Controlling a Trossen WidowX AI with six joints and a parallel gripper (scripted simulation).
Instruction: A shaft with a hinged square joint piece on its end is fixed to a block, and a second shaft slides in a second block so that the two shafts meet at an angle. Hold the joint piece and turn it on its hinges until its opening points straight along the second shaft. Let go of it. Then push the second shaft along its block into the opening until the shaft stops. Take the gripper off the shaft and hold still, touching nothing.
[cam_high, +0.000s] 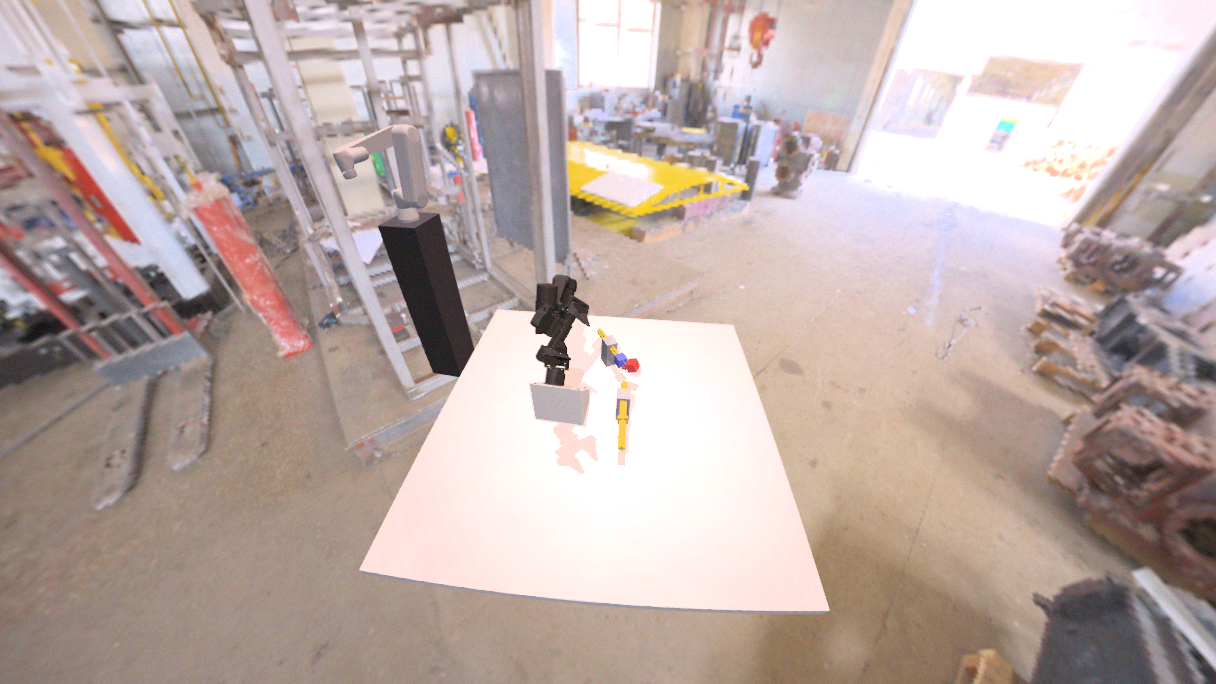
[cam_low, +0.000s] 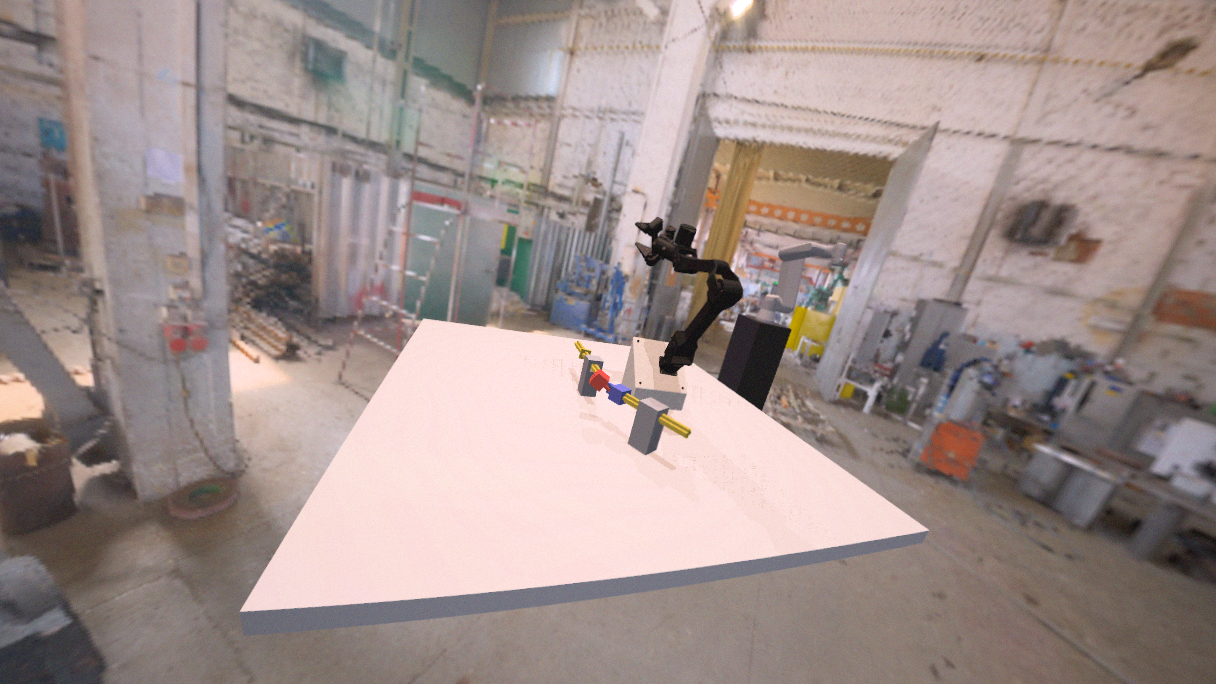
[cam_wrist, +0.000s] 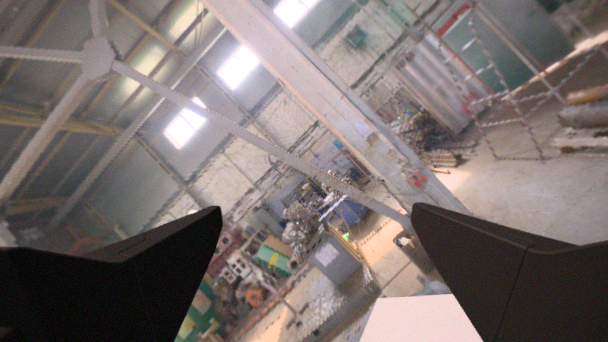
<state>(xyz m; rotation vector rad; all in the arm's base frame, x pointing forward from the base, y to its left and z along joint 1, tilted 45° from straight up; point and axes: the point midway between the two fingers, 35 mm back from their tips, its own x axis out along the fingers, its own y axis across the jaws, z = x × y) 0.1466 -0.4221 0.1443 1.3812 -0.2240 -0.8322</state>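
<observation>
The red square joint piece is 430 mm below my gripper tip, 400 mm to the left of it and 110 mm ahead of it.
</observation>
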